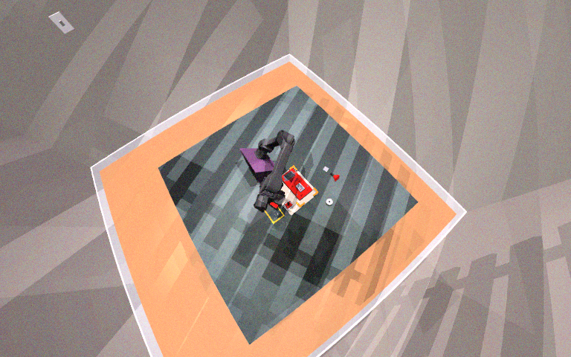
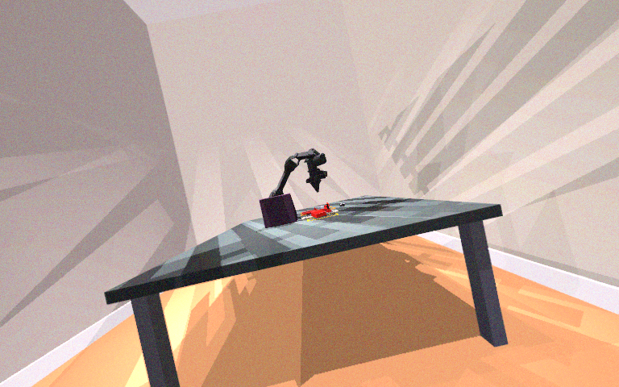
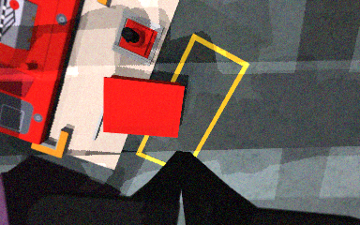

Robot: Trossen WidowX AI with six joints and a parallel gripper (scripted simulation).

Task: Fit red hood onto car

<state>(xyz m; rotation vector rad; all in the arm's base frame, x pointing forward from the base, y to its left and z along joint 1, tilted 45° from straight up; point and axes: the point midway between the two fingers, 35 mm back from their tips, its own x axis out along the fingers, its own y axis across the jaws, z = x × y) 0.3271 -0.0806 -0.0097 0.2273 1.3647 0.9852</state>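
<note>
Right now my gripper tip is 3 cm past the red hood, 3 cm to the right of it and 13 cm above it. From my gripper tip the other things lie so: white jig plate 4 cm behind, 17 cm to the left, 14 cm below.
</note>
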